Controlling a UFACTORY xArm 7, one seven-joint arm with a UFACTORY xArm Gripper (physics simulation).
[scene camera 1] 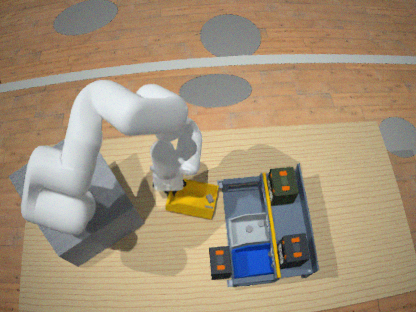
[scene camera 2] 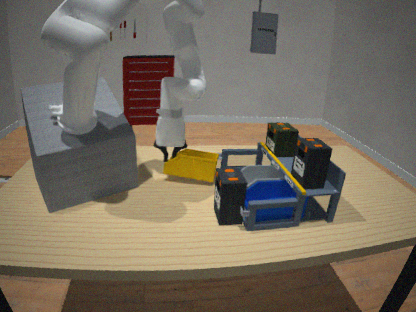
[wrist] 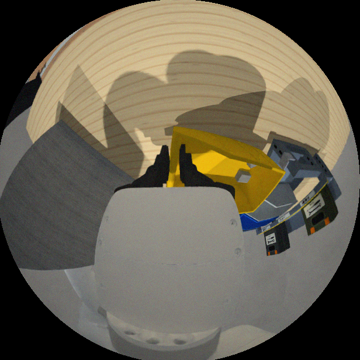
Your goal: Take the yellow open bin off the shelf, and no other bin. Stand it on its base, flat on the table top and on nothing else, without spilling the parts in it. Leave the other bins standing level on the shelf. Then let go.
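Where they show: gripper, fingertip midpoint: (scene camera 1: pixel 171 192); arm's base, origin of the base link: (scene camera 2: pixel 77 120).
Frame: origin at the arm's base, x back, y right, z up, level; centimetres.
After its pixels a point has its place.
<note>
The yellow open bin (scene camera 1: pixel 190 204) @(x -36.3, y 1.3, z -21.8 cm) (scene camera 2: pixel 192 167) @(x -36.0, y 5.3, z -17.5 cm) (wrist: pixel 260 187) is off the shelf, left of it in both scene views, low over the table and close to level. Whether its base touches the table I cannot tell. Small grey parts (scene camera 1: pixel 210 198) @(x -43.9, y 1.3, z -21.2 cm) (wrist: pixel 243 176) lie in it. My gripper (scene camera 1: pixel 174 192) @(x -30.6, y -4.5, z -19.8 cm) (scene camera 2: pixel 170 157) @(x -30.6, y -4.5, z -19.8 cm) (wrist: pixel 174 153) is shut on the bin's wall at the end away from the shelf. The grey bin (scene camera 1: pixel 247 236) @(x -52.5, y 18.9, z -22.6 cm) (scene camera 2: pixel 260 173) @(x -56.9, y 14.0, z -18.3 cm) and the blue bin (scene camera 1: pixel 254 262) (scene camera 2: pixel 270 200) stand side by side on the shelf (scene camera 1: pixel 292 220) @(x -67.5, y 20.6, z -13.3 cm) (scene camera 2: pixel 325 188) @(x -64.9, y 37.0, z -13.3 cm).
The shelf's near corner is close to the yellow bin's far end. A dark green box (scene camera 1: pixel 284 185) @(x -66.3, y 10.8, z -3.7 cm) (scene camera 2: pixel 281 139) @(x -63.8, y 13.7, z -6.8 cm) and a black box (scene camera 1: pixel 294 250) @(x -60.9, y 32.5, z -1.2 cm) (scene camera 2: pixel 312 165) @(x -59.2, y 35.6, z -6.1 cm) stand on the upper board. Another black box (scene camera 1: pixel 220 262) @(x -39.6, y 27.4, z -10.3 cm) (scene camera 2: pixel 230 197) @(x -38.1, y 30.8, z -14.6 cm) stands beside the shelf. The grey pedestal (scene camera 1: pixel 112 220) @(x -9.9, y 6.0, z -5.1 cm) (scene camera 2: pixel 85 165) @(x -1.9, y 9.1, z -11.4 cm) is at left.
</note>
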